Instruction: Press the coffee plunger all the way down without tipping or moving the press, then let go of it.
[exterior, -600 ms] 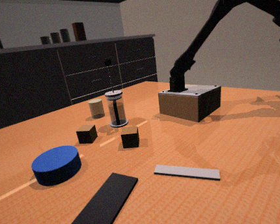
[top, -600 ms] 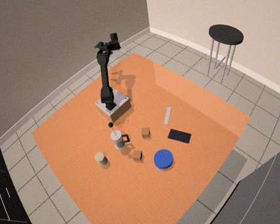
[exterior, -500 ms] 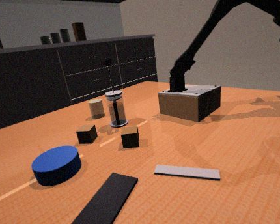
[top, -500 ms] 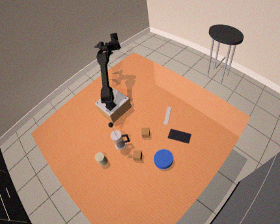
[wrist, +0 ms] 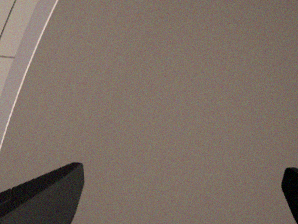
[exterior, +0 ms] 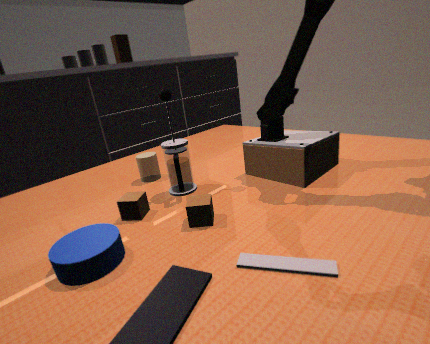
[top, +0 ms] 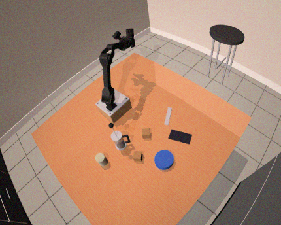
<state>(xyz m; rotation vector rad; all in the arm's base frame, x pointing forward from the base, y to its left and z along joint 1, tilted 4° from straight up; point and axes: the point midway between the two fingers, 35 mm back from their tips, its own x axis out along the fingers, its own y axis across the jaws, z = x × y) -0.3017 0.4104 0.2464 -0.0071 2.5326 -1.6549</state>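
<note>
The coffee press is 59 cm ahead of my gripper tip, 52 cm to the right of it and 21 cm below it. The rest, counted from my gripper tip: white bar: 67 cm ahead, 33 cm below, 15 cm to the right.
</note>
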